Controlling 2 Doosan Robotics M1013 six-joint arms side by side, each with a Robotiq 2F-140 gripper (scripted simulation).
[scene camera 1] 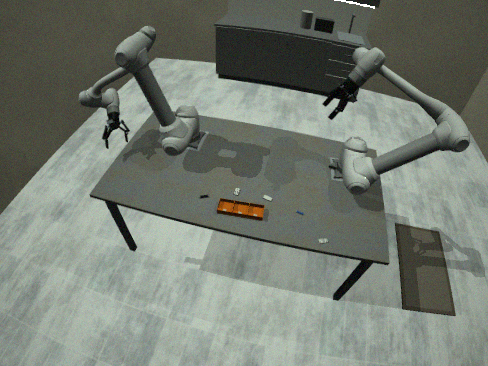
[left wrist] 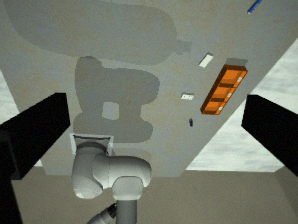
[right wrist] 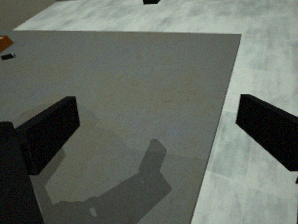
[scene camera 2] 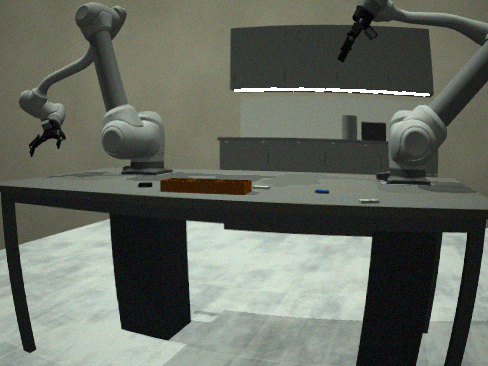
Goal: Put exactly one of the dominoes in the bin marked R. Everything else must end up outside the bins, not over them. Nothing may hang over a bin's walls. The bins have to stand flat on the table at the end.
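Orange bin row (scene camera 2: 184, 185), (scene camera 1: 227, 207), (left wrist: 226, 83): visible. Left gripper (left wrist: 156, 110), visible. Right gripper (right wrist: 158, 110), same.
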